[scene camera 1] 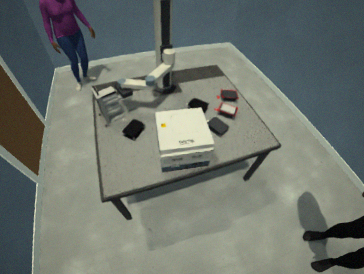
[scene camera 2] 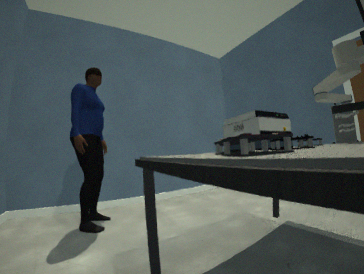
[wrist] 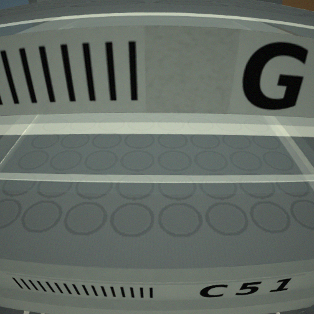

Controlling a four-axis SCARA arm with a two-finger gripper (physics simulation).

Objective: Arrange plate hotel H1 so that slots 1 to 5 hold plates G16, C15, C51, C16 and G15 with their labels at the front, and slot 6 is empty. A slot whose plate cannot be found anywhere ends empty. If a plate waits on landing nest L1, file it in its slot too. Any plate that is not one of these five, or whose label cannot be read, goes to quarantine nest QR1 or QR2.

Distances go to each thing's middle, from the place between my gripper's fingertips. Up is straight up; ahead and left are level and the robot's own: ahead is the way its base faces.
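Plate G15 [wrist: 122,104]: my gripper 2 cm to the right of it, 1 cm past it, 3 cm below it. Large white instrument [scene camera 2: 255,125]: 50 cm ahead of my hand, 49 cm to the left of it, 10 cm below it. Of the things named here, going by their middles, plate G15 nearest to my gripper.
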